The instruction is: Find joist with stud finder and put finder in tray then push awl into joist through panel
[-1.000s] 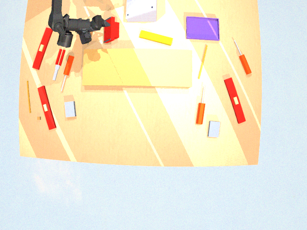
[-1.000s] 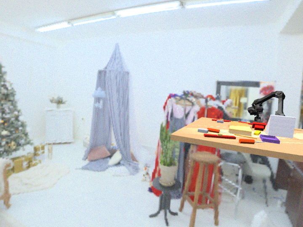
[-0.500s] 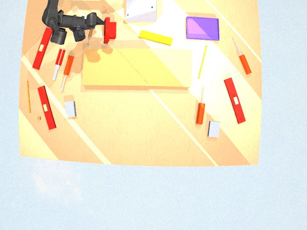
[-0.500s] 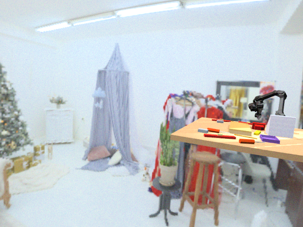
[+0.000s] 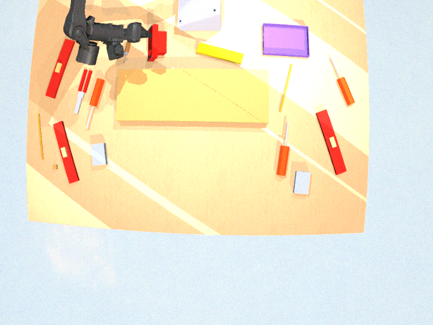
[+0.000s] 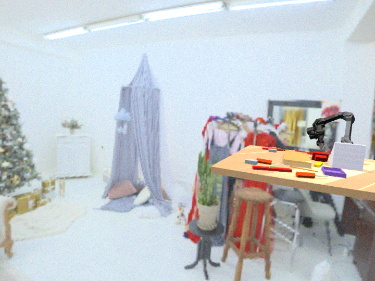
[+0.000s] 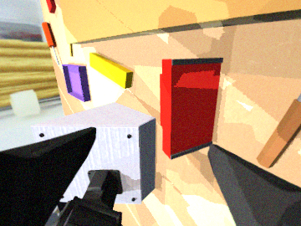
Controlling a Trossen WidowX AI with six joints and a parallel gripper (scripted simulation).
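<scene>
Now: gripper tip 20 mm past the red stud finder, 50 mm to the right of it and 100 mm above it. From my gripper tip the other things lie so: yellow block (40 mm ahead, 250 mm to the left, 110 mm below); awl (10 mm ahead, 90 mm to the right, 120 mm below); red two-handled tool (160 mm ahead, 260 mm to the right, 120 mm below).
</scene>
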